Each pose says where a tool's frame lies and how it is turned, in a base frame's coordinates. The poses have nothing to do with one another.
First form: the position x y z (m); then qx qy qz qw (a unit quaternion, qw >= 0).
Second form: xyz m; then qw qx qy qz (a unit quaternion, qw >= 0). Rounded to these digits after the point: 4 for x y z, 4 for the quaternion.
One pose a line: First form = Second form
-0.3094 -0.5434 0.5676 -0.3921 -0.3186 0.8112 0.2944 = -0.3094 -0.5434 0.5676 0.2944 -0.3921 -0.3186 0.8112
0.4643 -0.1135 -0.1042 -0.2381 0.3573 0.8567 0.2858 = 0.4643 -0.1135 -0.1042 0.2858 -0.2381 0.3573 0.8567
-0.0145 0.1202 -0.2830 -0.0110 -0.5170 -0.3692 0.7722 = -0.0145 0.1202 -0.2830 0.7722 -0.0110 -0.5170 -0.3692
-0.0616 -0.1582 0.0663 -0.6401 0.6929 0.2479 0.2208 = -0.0616 -0.1582 0.0663 0.2208 -0.6401 0.6929 0.2479
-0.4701 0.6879 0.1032 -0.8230 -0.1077 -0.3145 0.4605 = -0.4701 0.6879 0.1032 0.4605 -0.8230 -0.1077 -0.3145
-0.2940 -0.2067 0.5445 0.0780 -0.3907 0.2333 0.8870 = -0.2940 -0.2067 0.5445 0.8870 0.0780 -0.3907 0.2333
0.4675 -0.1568 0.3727 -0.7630 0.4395 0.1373 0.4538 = 0.4675 -0.1568 0.3727 0.4538 -0.7630 0.4395 0.1373
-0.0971 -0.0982 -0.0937 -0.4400 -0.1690 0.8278 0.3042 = -0.0971 -0.0982 -0.0937 0.3042 -0.4400 -0.1690 0.8278
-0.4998 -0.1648 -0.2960 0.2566 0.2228 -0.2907 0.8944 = -0.4998 -0.1648 -0.2960 0.8944 0.2566 0.2228 -0.2907
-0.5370 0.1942 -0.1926 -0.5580 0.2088 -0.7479 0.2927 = -0.5370 0.1942 -0.1926 0.2927 -0.5580 0.2088 -0.7479
